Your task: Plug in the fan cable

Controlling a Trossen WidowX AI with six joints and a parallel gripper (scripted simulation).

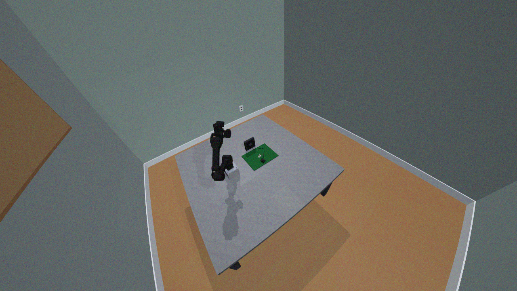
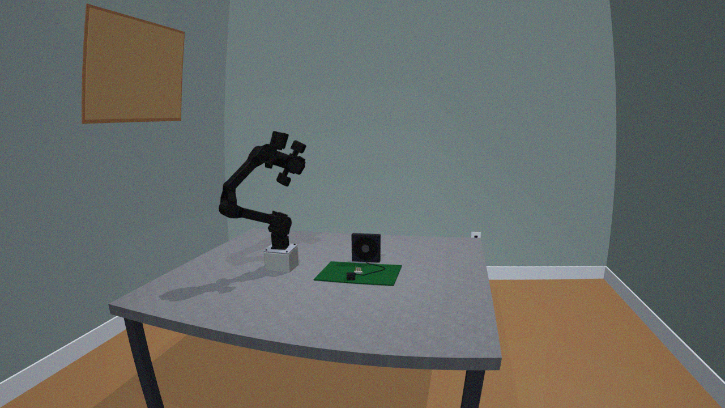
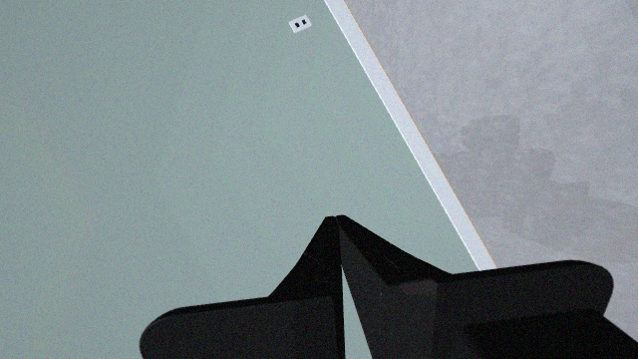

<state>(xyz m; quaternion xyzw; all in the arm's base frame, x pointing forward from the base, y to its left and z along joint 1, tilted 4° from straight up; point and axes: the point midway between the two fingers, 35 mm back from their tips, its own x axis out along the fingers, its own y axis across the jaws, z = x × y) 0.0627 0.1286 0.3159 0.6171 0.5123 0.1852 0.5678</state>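
Right now the black plug is 390 mm below my gripper tip, 250 mm to the right of it and 230 mm ahead of it. From my gripper tip the other things lie so: green board (420 mm below, 260 mm ahead, 170 mm to the right); white four-pin fan header (400 mm below, 250 mm ahead, 170 mm to the right); fan (340 mm below, 260 mm ahead).
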